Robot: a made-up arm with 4 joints. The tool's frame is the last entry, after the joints.
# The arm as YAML. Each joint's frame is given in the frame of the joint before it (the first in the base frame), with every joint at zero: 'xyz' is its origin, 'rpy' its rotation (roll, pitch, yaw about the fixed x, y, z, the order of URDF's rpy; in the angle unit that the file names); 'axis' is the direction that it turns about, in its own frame. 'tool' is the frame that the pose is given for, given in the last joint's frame.
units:
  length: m
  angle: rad
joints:
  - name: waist
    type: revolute
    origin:
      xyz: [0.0, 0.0, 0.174]
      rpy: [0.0, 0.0, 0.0]
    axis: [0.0, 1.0, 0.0]
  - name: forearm
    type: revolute
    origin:
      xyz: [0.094, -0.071, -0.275]
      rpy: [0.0, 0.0, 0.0]
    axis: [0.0, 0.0, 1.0]
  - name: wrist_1
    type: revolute
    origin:
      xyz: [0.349, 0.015, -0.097]
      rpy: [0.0, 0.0, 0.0]
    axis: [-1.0, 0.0, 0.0]
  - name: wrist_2
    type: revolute
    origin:
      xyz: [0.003, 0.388, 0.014]
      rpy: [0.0, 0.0, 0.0]
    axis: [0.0, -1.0, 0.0]
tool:
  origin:
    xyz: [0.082, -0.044, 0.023]
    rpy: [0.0, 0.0, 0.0]
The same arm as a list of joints. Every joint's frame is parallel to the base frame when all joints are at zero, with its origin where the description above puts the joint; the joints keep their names.
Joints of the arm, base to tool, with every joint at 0 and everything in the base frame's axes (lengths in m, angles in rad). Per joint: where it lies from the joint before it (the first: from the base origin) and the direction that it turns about. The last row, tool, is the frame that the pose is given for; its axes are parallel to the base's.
waist: axis +y offset 0 0 0.174
forearm: axis +z offset 0.094 -0.071 -0.275
wrist_1: axis -x offset 0.349 0.015 -0.097
wrist_2: axis -y offset 0.003 0.388 0.014
tool: offset 0.082 -0.044 0.023

